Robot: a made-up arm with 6 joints. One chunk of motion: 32 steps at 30 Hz.
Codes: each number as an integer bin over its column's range. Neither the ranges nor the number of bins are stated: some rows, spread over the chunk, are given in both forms.
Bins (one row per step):
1: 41 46 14 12 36 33
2: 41 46 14 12 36 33
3: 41 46 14 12 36 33
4: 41 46 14 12 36 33
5: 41 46 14 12 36 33
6: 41 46 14 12 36 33
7: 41 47 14 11 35 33
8: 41 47 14 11 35 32
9: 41 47 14 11 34 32
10: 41 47 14 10 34 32
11: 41 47 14 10 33 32
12: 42 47 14 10 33 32
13: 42 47 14 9 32 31
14: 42 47 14 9 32 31
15: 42 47 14 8 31 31
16: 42 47 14 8 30 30
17: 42 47 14 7 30 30
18: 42 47 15 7 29 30
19: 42 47 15 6 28 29
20: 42 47 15 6 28 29
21: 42 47 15 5 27 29
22: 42 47 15 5 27 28
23: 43 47 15 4 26 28
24: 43 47 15 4 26 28
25: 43 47 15 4 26 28
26: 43 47 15 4 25 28
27: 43 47 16 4 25 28
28: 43 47 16 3 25 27
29: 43 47 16 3 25 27
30: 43 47 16 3 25 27
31: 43 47 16 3 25 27
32: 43 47 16 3 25 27
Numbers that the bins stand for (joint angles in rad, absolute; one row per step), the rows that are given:
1: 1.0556 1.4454 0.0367 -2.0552 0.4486 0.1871
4: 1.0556 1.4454 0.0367 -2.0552 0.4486 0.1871
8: 1.0556 1.5451 0.0367 -2.1606 0.3489 0.0624
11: 1.0556 1.5451 0.0367 -2.2660 0.1495 0.0624
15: 1.1667 1.5451 0.0367 -2.4768 -0.0498 -0.0624
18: 1.1667 1.5451 0.1243 -2.5822 -0.2492 -0.1871
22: 1.1667 1.5451 0.1243 -2.7930 -0.4486 -0.4367
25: 1.2778 1.5451 0.1243 -2.8984 -0.5483 -0.4367
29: 1.2778 1.5451 0.2119 -3.0038 -0.6479 -0.5614
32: 1.2778 1.5451 0.2119 -3.0038 -0.6479 -0.5614
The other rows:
2: 1.0556 1.4454 0.0367 -2.0552 0.4486 0.1871
3: 1.0556 1.4454 0.0367 -2.0552 0.4486 0.1871
5: 1.0556 1.4454 0.0367 -2.0552 0.4486 0.1871
6: 1.0556 1.4454 0.0367 -2.0552 0.4486 0.1871
7: 1.0556 1.5451 0.0367 -2.1606 0.3489 0.1871
9: 1.0556 1.5451 0.0367 -2.1606 0.2492 0.0624
10: 1.0556 1.5451 0.0367 -2.2660 0.2492 0.0624
12: 1.1667 1.5451 0.0367 -2.2660 0.1495 0.0624
13: 1.1667 1.5451 0.0367 -2.3714 0.0498 -0.0624
14: 1.1667 1.5451 0.0367 -2.3714 0.0498 -0.0624
16: 1.1667 1.5451 0.0367 -2.4768 -0.1495 -0.1871
17: 1.1667 1.5451 0.0367 -2.5822 -0.1495 -0.1871
19: 1.1667 1.5451 0.1243 -2.6876 -0.3489 -0.3119
20: 1.1667 1.5451 0.1243 -2.6876 -0.3489 -0.3119
21: 1.1667 1.5451 0.1243 -2.7930 -0.4486 -0.3119
23: 1.2778 1.5451 0.1243 -2.8984 -0.5483 -0.4367
24: 1.2778 1.5451 0.1243 -2.8984 -0.5483 -0.4367
26: 1.2778 1.5451 0.1243 -2.8984 -0.6479 -0.4367
27: 1.2778 1.5451 0.2119 -2.8984 -0.6479 -0.4367
28: 1.2778 1.5451 0.2119 -3.0038 -0.6479 -0.5614
30: 1.2778 1.5451 0.2119 -3.0038 -0.6479 -0.5614
31: 1.2778 1.5451 0.2119 -3.0038 -0.6479 -0.5614

